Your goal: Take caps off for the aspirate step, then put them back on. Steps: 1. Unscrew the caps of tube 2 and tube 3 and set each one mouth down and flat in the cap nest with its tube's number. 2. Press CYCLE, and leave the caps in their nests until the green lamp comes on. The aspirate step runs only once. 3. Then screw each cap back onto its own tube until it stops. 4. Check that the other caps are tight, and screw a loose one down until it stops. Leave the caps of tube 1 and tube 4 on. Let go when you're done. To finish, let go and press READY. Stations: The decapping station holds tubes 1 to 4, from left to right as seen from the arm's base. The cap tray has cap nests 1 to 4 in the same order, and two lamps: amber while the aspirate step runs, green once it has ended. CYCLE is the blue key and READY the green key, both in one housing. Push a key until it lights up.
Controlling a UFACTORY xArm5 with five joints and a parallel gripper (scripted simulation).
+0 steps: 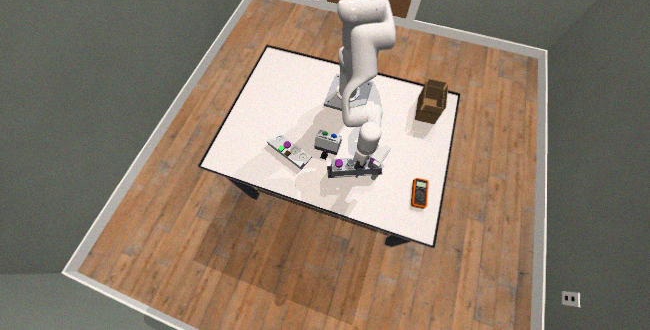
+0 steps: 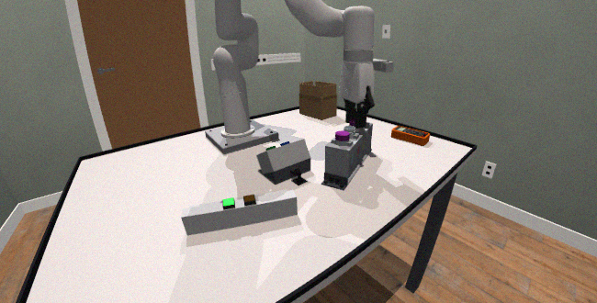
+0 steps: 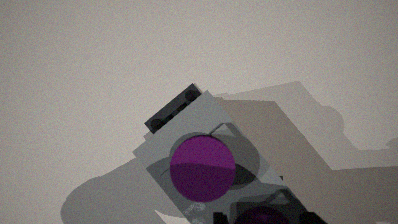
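The purple cap is 20 mm below my hand. Also, from my hand: key housing (80 mm behind, 190 mm to the right, 80 mm below); blue key (100 mm behind, 170 mm to the right, 60 mm below); grey decapping station (10 mm ahead, 20 mm to the right, 130 mm below).
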